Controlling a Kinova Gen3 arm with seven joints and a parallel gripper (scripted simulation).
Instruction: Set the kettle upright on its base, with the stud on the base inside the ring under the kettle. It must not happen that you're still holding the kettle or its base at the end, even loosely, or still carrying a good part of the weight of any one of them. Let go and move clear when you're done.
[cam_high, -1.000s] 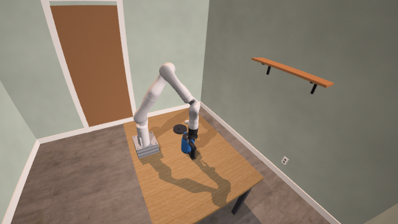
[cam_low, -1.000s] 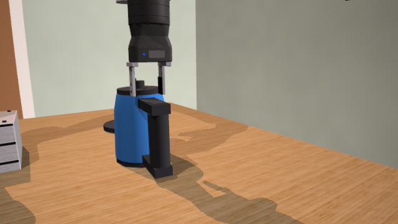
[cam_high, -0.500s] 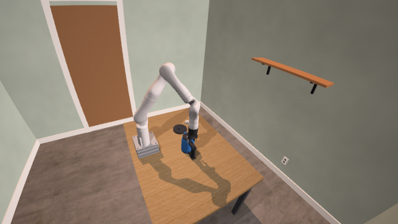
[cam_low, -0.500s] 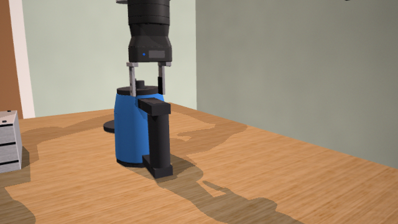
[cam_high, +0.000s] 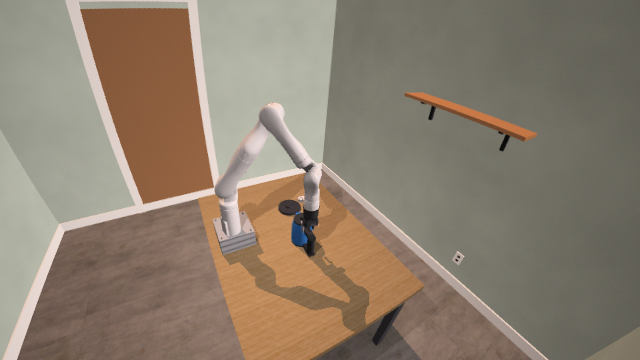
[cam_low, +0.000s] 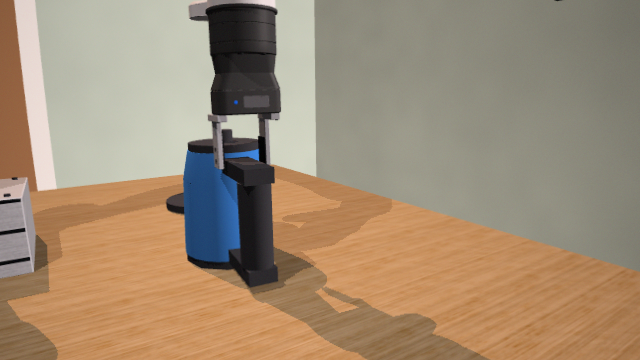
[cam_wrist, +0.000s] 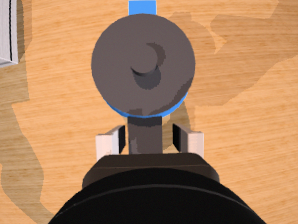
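Now: the blue kettle 70 mm below my hand, 30 mm to the left of it and 10 mm ahead of it. Round my hand: round black base: 340 mm to the left, 140 mm below, 130 mm ahead.
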